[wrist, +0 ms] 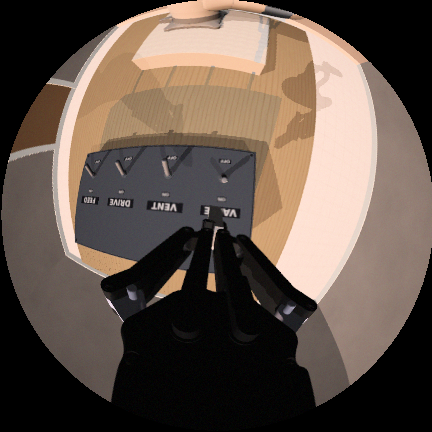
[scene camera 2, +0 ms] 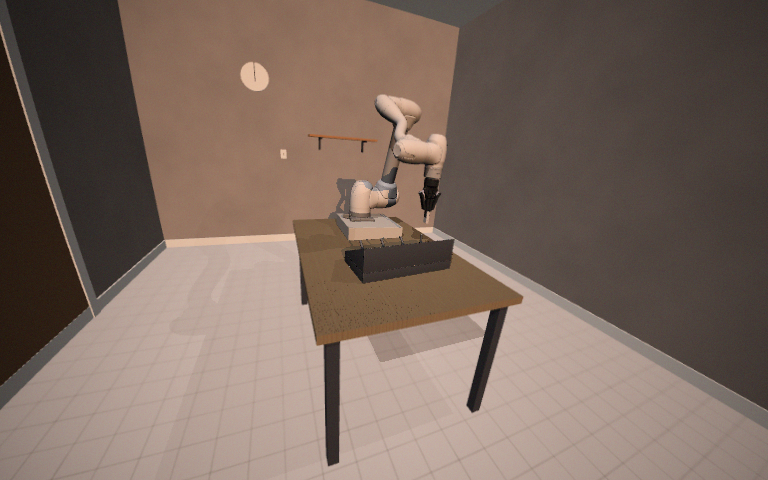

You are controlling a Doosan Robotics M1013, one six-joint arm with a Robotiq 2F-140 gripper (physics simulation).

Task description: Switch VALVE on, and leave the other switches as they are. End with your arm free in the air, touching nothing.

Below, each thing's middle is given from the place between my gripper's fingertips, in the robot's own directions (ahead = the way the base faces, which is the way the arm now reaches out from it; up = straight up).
Scene:
My hand is 160 mm to the left of the dark switch panel (scene camera 2: pixel 370 264), 140 mm above it and 40 mm short of it.

